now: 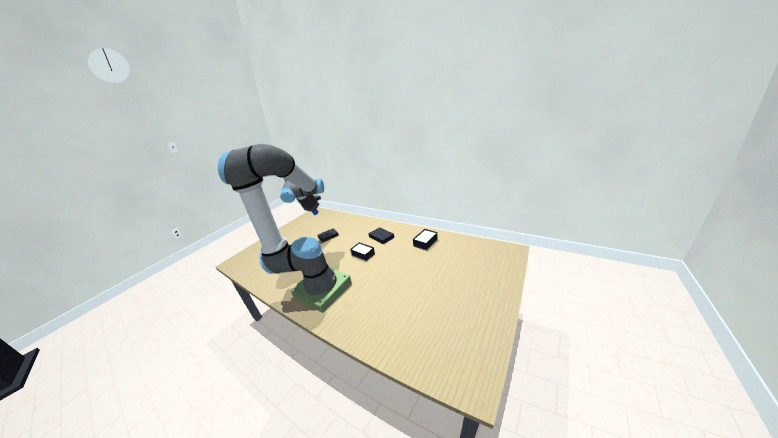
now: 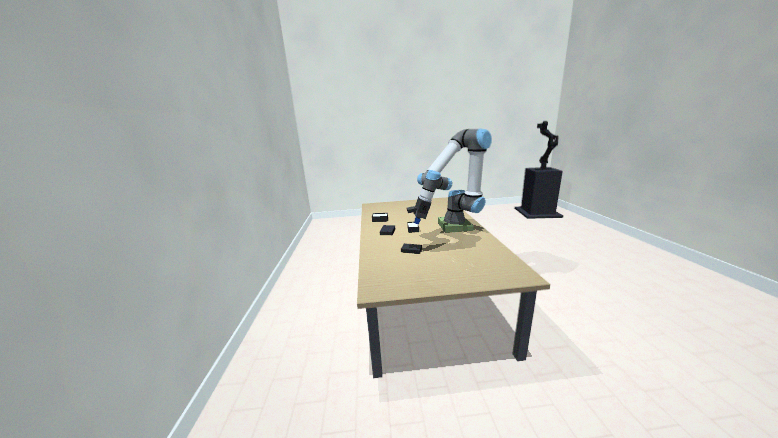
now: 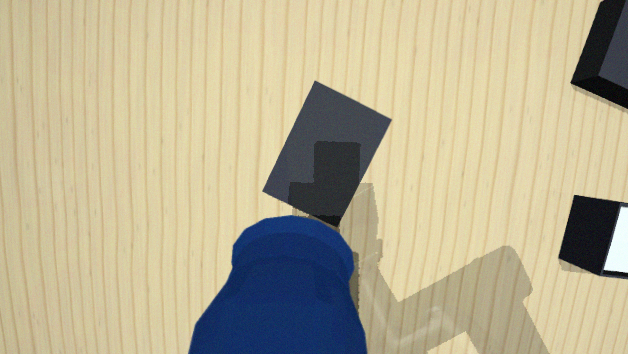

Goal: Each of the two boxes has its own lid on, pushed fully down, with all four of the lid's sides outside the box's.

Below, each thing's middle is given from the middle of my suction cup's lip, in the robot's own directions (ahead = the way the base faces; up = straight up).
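There is the smaller dark lid (image 3: 334,138), and it sits 18 cm below my suction cup, 4 cm ahead of it and 1 cm to the right of it.
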